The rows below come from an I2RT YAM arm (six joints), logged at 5 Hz.
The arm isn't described. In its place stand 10 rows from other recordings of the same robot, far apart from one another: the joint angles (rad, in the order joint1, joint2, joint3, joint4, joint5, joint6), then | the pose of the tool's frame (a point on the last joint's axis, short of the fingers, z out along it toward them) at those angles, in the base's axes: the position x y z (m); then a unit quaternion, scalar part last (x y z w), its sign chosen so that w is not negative.
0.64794, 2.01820, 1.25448, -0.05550, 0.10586, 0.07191 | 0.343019 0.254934 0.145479 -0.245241 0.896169 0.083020 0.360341
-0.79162, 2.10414, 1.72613, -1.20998, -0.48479, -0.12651 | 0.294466 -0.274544 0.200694 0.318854 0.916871 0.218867 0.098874
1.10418, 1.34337, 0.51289, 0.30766, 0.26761, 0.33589 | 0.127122 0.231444 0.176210 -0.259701 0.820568 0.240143 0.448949
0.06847, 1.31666, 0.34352, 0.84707, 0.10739, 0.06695 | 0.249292 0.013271 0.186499 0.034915 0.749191 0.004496 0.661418
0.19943, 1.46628, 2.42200, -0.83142, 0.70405, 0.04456 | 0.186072 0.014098 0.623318 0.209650 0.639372 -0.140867 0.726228
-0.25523, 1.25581, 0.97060, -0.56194, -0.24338, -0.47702 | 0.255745 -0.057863 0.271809 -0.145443 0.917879 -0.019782 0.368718
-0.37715, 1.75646, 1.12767, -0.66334, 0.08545, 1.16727 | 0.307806 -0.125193 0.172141 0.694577 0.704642 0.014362 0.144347
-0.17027, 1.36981, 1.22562, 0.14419, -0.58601, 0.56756 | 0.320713 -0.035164 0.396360 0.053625 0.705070 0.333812 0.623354
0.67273, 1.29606, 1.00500, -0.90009, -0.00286, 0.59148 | 0.188356 0.150196 0.252975 -0.040154 0.981215 0.112616 0.151399
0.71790, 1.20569, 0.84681, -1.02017, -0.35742, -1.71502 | 0.139930 0.138746 0.224845 -0.924606 0.323915 0.110361 0.167343
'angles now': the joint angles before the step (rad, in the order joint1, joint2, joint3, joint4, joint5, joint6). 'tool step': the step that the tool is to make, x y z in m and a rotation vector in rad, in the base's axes. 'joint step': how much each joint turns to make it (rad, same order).
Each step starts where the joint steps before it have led.
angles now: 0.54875 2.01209 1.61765 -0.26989 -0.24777 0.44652
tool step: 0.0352 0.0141 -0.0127 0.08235 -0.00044 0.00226
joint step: -0.01640 0.14786 0.15324 0.05030 -0.05684 0.04730
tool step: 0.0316 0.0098 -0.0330 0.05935 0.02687 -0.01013
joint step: -0.01678 0.15786 0.11944 0.06169 -0.04195 0.05264
